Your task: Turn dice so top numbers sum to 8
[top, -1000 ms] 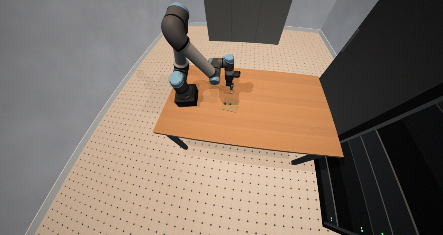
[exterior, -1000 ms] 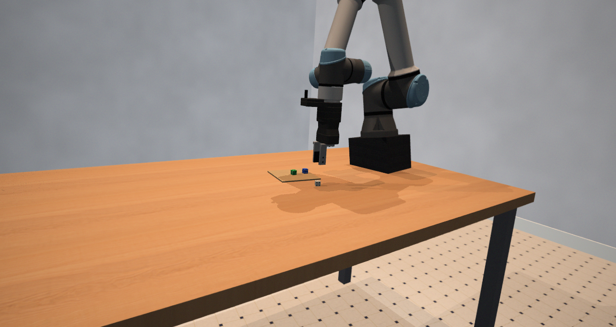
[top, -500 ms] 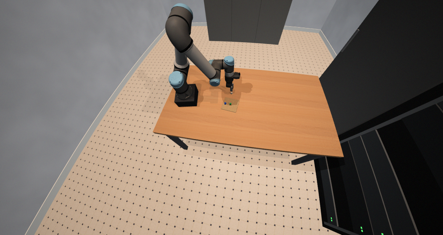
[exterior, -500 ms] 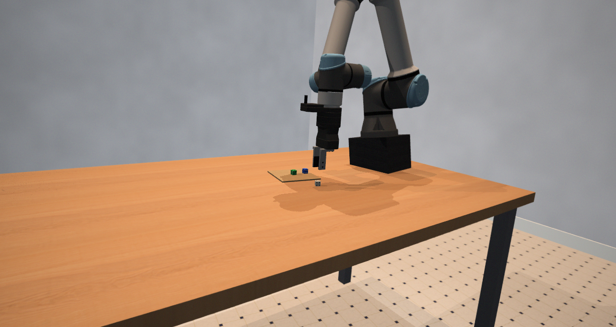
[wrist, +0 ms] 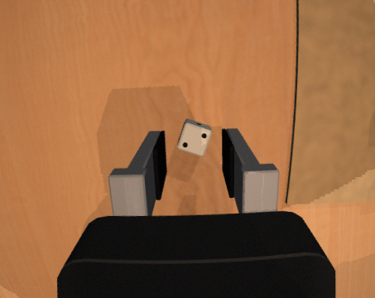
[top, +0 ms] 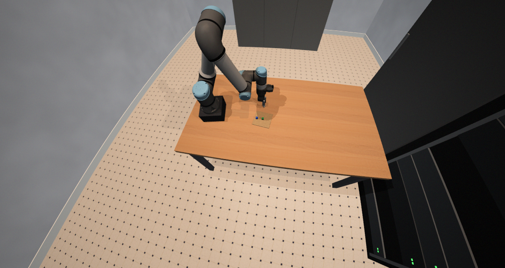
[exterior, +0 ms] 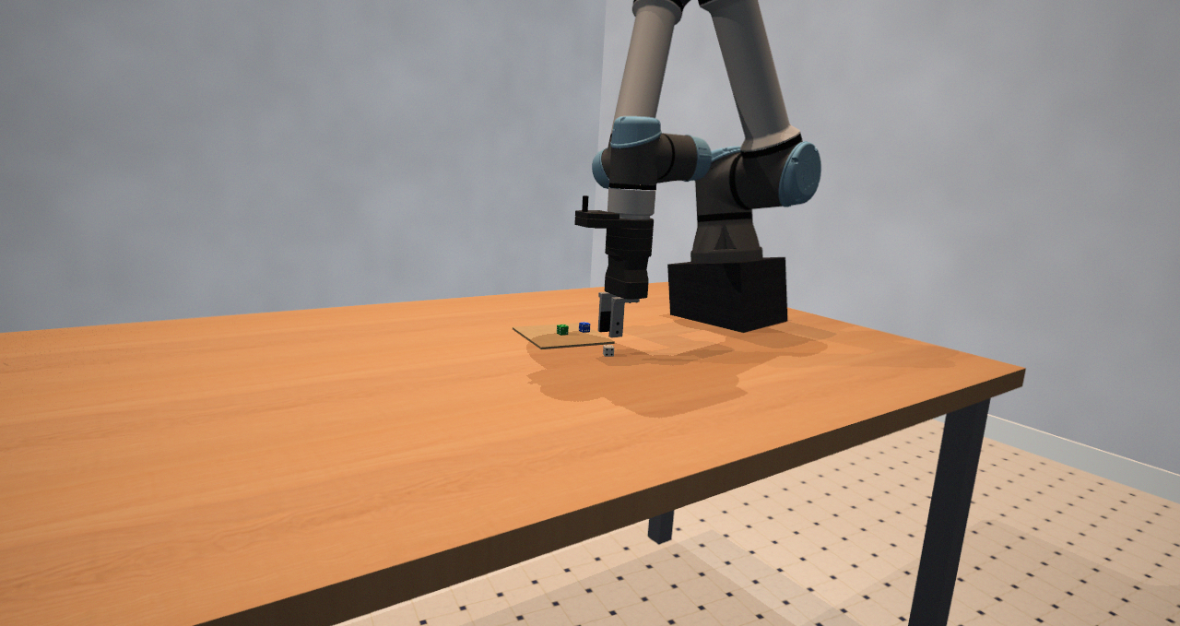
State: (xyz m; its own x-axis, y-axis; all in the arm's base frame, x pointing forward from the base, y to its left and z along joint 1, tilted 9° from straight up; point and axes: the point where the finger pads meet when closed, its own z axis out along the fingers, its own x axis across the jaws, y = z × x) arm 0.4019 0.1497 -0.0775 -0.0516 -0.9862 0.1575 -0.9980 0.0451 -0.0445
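The white die is 50 mm below my hand. Also, from my hand: green die (10 mm ahead, 130 mm to the right, 40 mm below); then mat (10 mm ahead, 130 mm to the right, 50 mm below); then blue die (40 mm behind, 140 mm to the right, 40 mm below).
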